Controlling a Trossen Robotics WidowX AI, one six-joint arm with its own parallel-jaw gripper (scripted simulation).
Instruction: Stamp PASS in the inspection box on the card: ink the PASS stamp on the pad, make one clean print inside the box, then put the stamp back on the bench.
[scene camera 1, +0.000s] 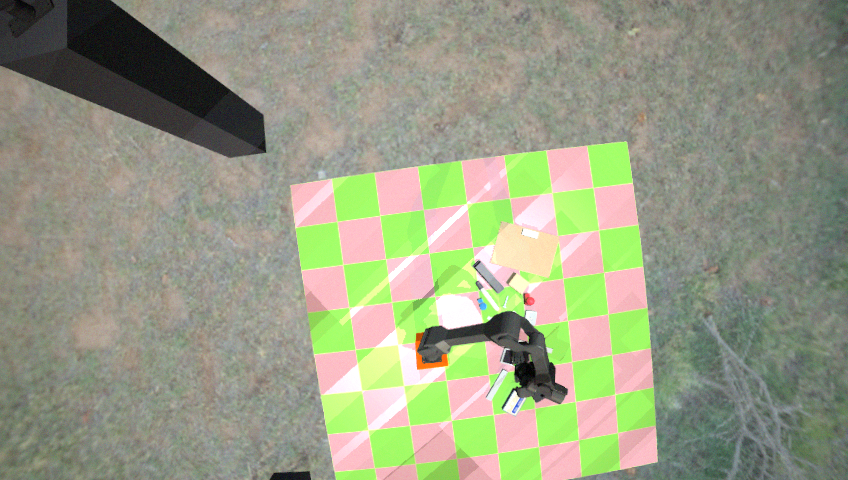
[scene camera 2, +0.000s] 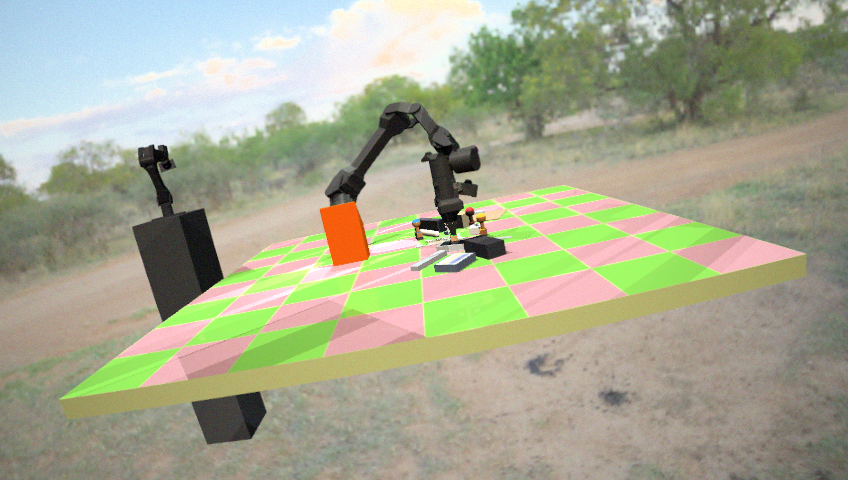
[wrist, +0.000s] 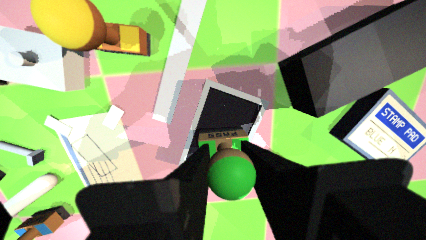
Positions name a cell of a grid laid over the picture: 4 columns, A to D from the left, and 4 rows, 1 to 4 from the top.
Scene:
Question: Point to a black block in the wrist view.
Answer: D1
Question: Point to an ink pad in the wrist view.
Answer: At C2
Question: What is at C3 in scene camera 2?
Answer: A black block.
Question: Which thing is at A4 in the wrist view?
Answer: A white marker.

